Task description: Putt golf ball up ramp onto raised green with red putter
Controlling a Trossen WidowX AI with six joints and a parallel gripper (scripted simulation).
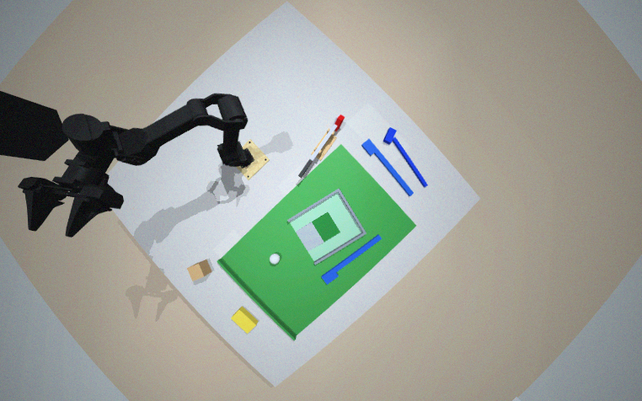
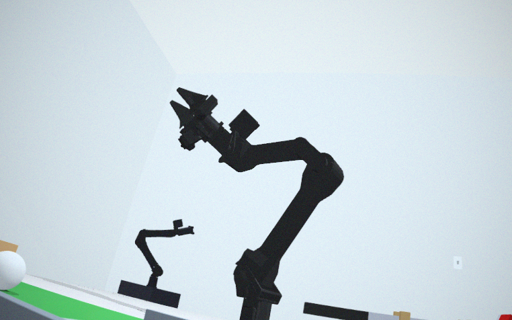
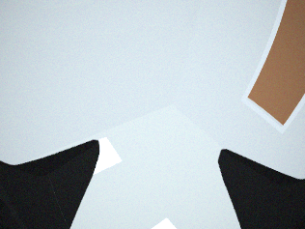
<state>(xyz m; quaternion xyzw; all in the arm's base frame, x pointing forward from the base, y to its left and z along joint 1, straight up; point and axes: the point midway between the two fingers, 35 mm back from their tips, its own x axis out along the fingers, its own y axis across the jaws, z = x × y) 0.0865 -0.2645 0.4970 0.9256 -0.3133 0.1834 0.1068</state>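
Now: the red putter 30 mm ahead of my gripper tip, 580 mm to the left of it and 460 mm below it. The rest, counted from my gripper tip: white golf ball (320 mm ahead, 180 mm to the left, 490 mm below); tan block (200 mm ahead, 140 mm to the right, 490 mm below); yellow block (490 mm ahead, 100 mm to the right, 500 mm below).
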